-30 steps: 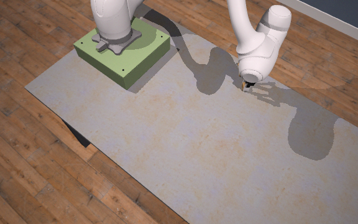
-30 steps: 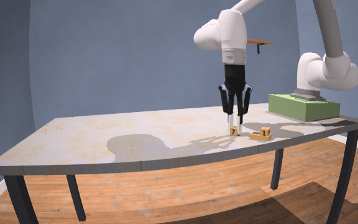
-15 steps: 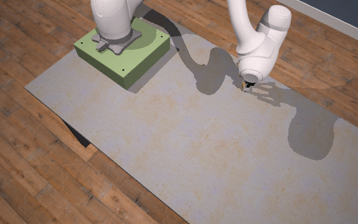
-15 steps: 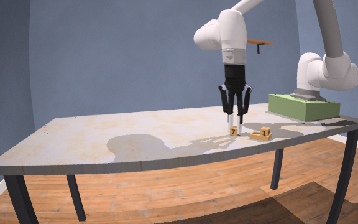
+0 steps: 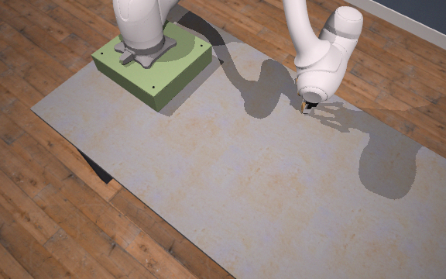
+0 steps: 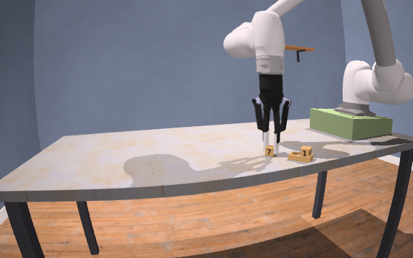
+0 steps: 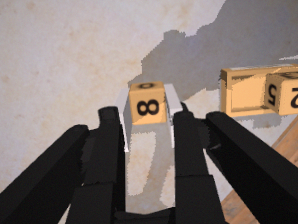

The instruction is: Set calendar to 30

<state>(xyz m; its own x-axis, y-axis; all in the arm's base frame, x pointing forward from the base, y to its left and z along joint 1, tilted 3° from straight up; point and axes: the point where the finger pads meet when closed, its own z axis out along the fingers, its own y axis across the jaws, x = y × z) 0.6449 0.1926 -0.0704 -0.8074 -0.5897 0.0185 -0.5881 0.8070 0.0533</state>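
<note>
Right now the wooden cube is 30 mm below my hand. From my hand the other things lie so: wooden calendar tray (60 mm behind, 90 mm to the left, 30 mm below).
</note>
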